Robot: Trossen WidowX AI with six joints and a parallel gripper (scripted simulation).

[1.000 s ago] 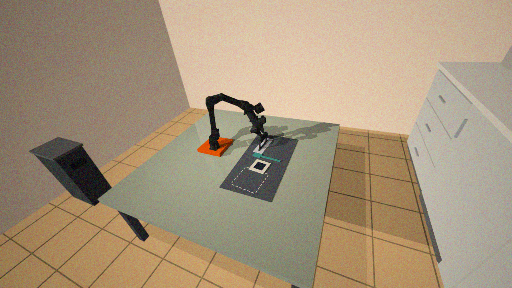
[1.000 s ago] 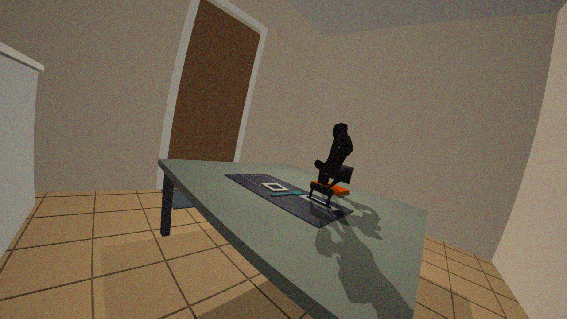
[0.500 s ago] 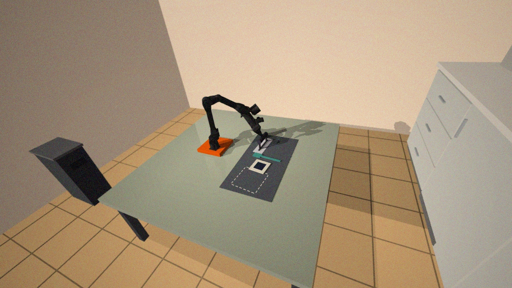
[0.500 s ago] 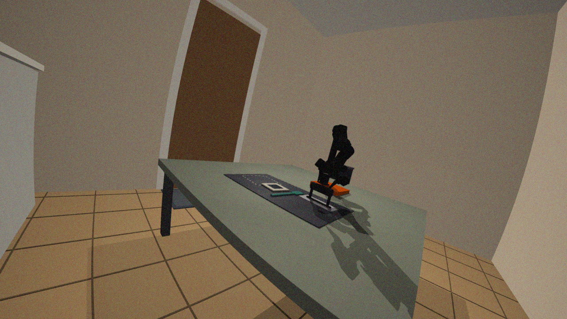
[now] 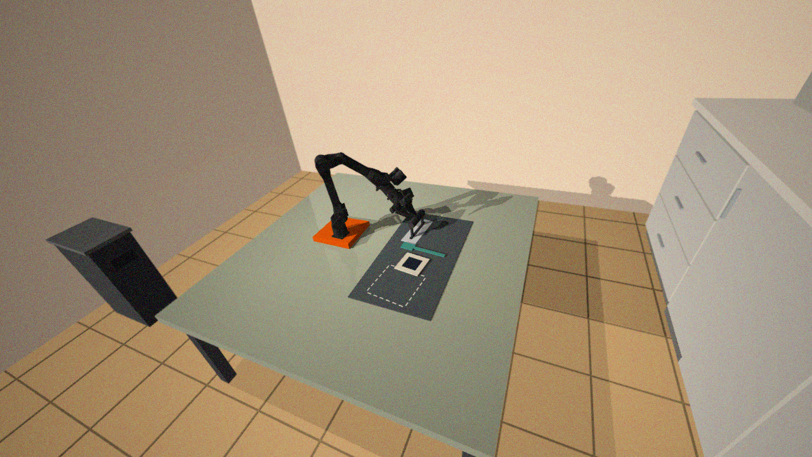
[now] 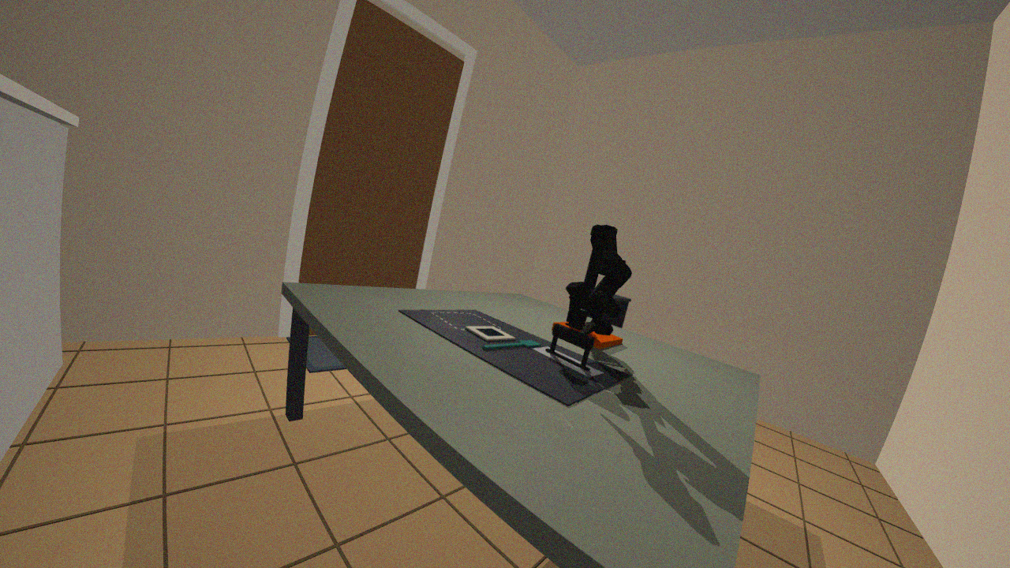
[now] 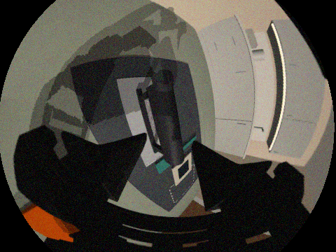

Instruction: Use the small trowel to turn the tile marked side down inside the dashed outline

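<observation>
Now: gripper tip 12 cm to the left of the teal trowel, 8 cm short of it and 8 cm above it. Round my gripper tip: dark mat: 15 cm to the right, 11 cm below, 9 cm ahead; tile: 22 cm to the right, 10 cm ahead, 8 cm below.
</observation>
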